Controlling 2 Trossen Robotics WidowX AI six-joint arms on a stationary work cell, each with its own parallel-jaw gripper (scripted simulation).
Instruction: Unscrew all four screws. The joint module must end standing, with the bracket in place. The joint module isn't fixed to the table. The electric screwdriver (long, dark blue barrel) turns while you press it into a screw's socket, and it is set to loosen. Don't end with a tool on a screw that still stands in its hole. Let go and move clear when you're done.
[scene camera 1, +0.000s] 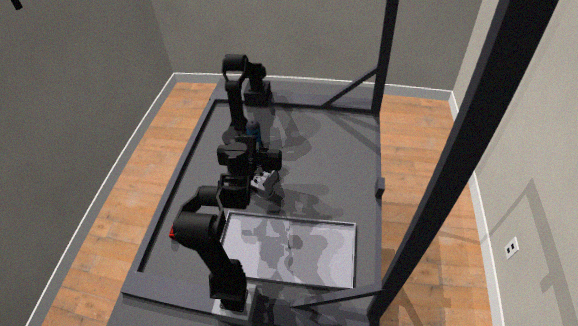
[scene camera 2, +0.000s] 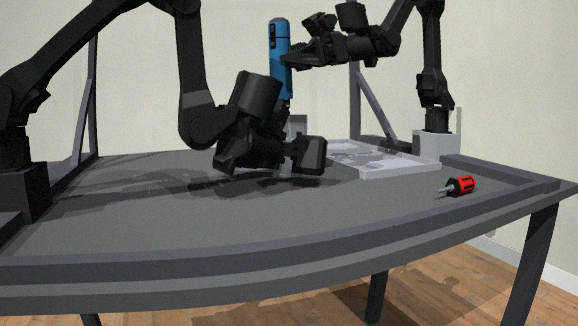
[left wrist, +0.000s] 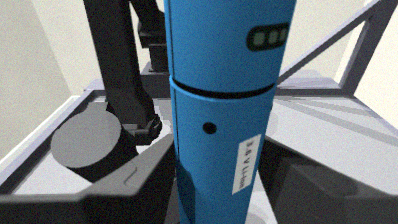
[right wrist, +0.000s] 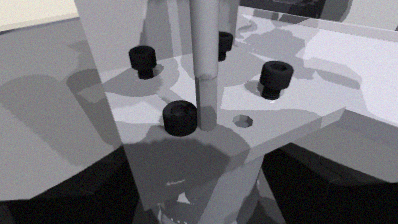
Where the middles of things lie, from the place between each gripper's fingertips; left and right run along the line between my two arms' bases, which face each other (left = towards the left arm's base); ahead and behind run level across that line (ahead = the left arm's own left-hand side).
I see my right gripper (scene camera 2: 290, 158) 2 cm past the bracket (right wrist: 163, 166), 2 cm to the right of it and 3 cm below it. Round my right hand: shallow pale tray (scene camera 1: 298, 251) 9 cm behind, 25 cm to the left, 3 cm below.
I see my left gripper 1 cm past the bracket and 15 cm above it. Also, from my left hand: shallow pale tray 9 cm behind, 22 cm to the left, 22 cm below.
